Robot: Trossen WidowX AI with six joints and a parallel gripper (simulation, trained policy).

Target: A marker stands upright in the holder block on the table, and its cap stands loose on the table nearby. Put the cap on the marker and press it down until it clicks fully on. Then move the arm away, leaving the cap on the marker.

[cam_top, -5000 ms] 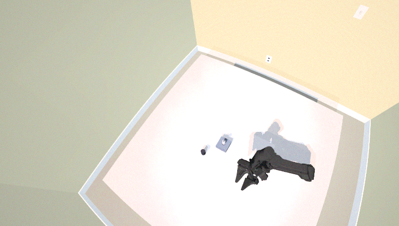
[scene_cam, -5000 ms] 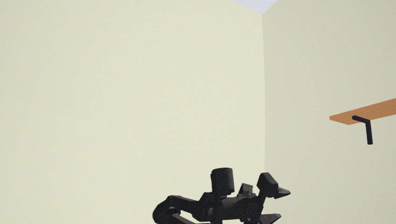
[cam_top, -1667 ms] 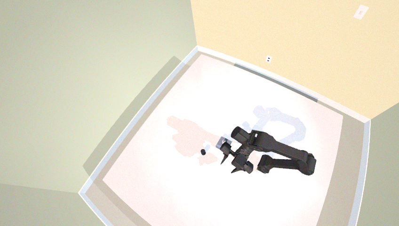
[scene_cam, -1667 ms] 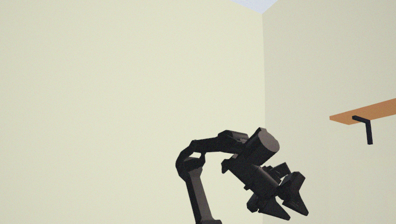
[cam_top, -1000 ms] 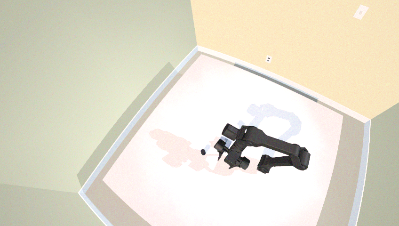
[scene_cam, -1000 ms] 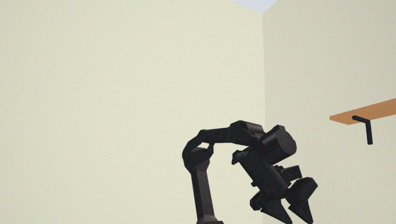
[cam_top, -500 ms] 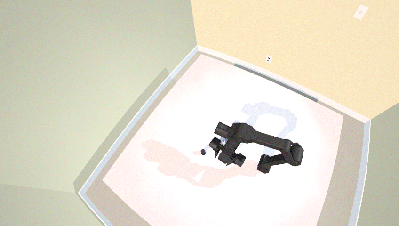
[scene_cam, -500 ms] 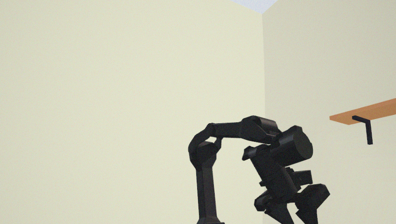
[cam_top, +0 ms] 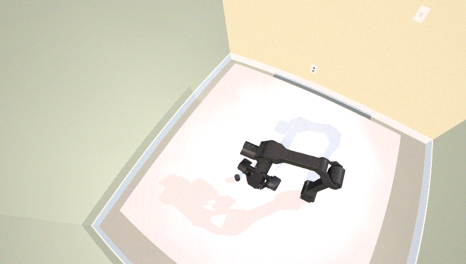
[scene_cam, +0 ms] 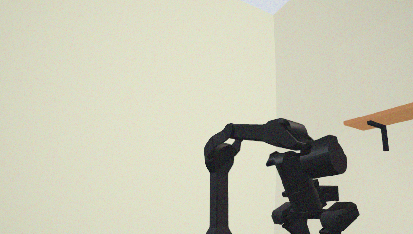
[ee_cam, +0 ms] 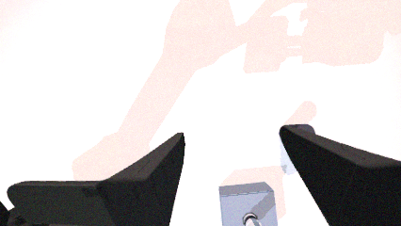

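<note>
Now: the dark cylindrical cap 120 mm below my gripper tip, 110 mm ahead of it and 20 mm to the right of it.
</note>
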